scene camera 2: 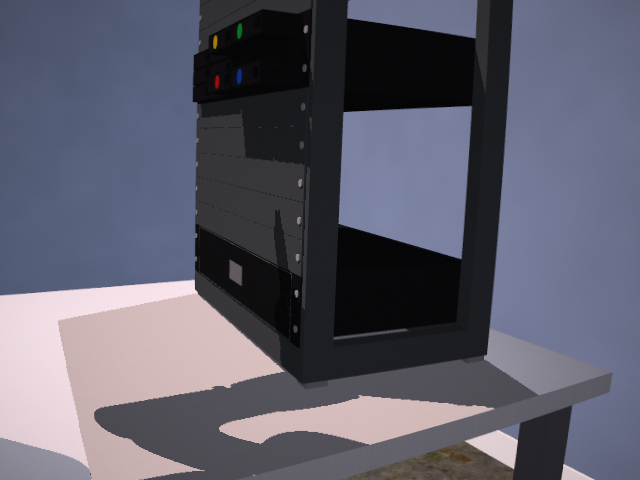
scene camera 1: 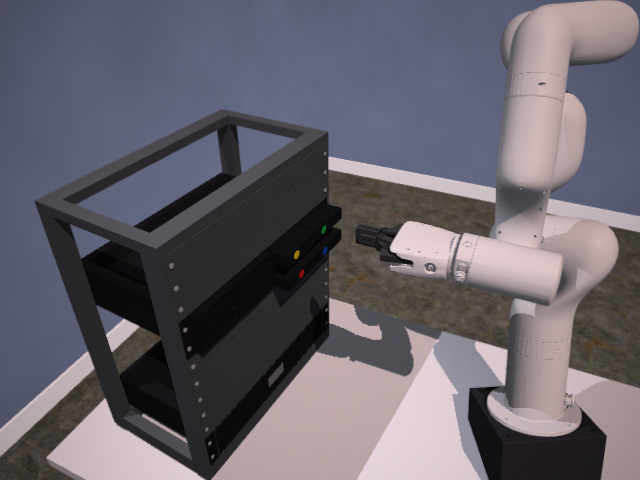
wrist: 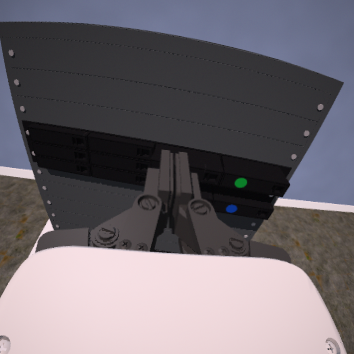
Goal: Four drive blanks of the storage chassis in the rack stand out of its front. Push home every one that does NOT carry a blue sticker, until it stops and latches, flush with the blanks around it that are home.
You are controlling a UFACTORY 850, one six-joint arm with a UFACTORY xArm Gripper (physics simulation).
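Observation:
The storage chassis is a black band across the rack's front. Four blanks stand out at its right end: a yellow-stickered blank (scene camera 1: 296, 254) (scene camera 2: 215, 42) and a green-stickered blank (scene camera 1: 324, 229) (scene camera 2: 239, 31) (wrist: 240, 183) above, a red-stickered blank (scene camera 1: 301, 273) (scene camera 2: 217, 81) and a blue-stickered blank (scene camera 1: 325, 250) (scene camera 2: 239, 75) (wrist: 231, 208) below. My gripper (scene camera 1: 357, 235) (wrist: 170, 168) is shut and empty, in front of the blanks and apart from them. In the wrist view its fingers hide the yellow and red stickers. The gripper does not show in scene camera 2.
The rack (scene camera 1: 157, 273) (scene camera 2: 323, 206) has grey filler panels above and below the chassis. A black unit with a light label (scene camera 1: 276, 374) (scene camera 2: 235, 272) sits at its bottom. The rack stands on a pale table (scene camera 1: 289, 413) (scene camera 2: 139, 341). The arm's black base (scene camera 1: 547, 454) stands at the right in scene camera 1.

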